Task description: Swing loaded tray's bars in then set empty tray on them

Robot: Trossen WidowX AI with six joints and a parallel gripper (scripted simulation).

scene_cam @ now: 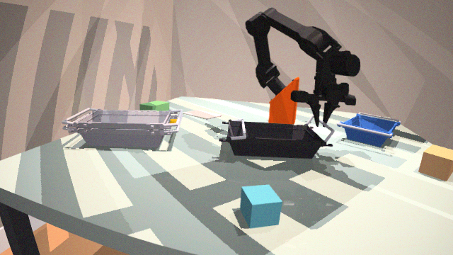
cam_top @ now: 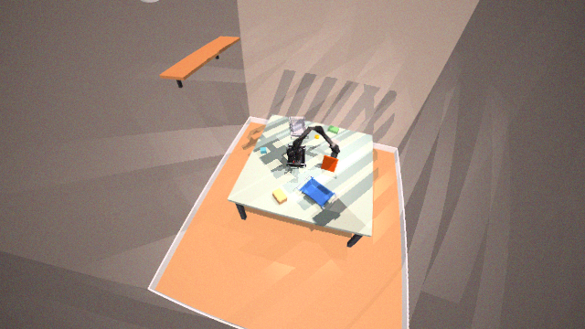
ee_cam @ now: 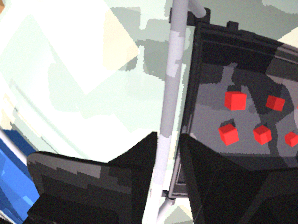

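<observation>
The blue tray lies 26 cm behind my gripper tip, 23 cm to the left of it and 3 cm below it. The rest, counted from my gripper tip: orange block (36 cm to the left, 6 cm ahead, 5 cm below); green block (71 cm to the right, 29 cm behind, 6 cm below); cyan cube (39 cm ahead, 12 cm to the right, 5 cm below).
</observation>
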